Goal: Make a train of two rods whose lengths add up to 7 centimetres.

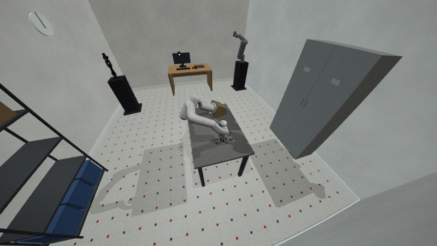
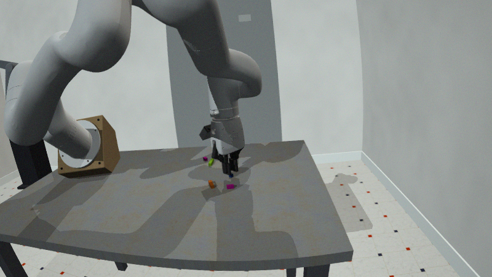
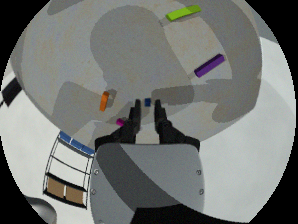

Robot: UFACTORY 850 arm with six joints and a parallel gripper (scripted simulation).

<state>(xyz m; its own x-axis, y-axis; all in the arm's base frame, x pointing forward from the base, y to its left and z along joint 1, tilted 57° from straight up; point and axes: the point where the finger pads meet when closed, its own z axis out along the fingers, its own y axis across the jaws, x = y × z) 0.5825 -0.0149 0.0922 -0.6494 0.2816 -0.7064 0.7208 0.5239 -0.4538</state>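
Now: the blue rod 3 cm below my hand. From my hand the other things lie so: lime rod 7 cm behind, 14 cm to the left, 3 cm below; orange rod 6 cm behind, 5 cm to the right, 3 cm below; purple rod 2 cm ahead, 12 cm to the left, 3 cm below.
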